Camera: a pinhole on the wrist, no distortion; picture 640 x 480 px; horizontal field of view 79.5 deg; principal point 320.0 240.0 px. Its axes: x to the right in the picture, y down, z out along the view. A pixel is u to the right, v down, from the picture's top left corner.
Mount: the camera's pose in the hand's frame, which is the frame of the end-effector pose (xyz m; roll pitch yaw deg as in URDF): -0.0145 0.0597 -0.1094 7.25 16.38 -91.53
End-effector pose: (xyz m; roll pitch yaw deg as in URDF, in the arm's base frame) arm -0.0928 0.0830 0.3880 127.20 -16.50 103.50
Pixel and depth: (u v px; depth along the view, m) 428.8 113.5 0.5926
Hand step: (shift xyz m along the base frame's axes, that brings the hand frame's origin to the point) 0.1851 -0.1160 -0.4981
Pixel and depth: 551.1 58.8 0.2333
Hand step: -0.0055 -0.1159 -0.1807
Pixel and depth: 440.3 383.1 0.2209
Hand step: 0.0125 0.0712 -0.0983
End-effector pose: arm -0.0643 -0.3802 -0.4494 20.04 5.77 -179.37
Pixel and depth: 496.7 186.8 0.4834
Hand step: 0.1295 0.3629 0.1805
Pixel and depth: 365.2 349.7 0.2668
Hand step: -0.0373 0.0951 0.1163
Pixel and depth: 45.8 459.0 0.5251
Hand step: -0.2783 -0.0603 0.5620
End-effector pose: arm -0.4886 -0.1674 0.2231 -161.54 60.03 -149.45
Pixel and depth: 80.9 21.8 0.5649
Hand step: 0.5317 0.4208 0.0725
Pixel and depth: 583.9 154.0 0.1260
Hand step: 0.0253 -0.0407 0.0703
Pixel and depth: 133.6 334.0 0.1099
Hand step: -0.0071 0.0776 -0.0178
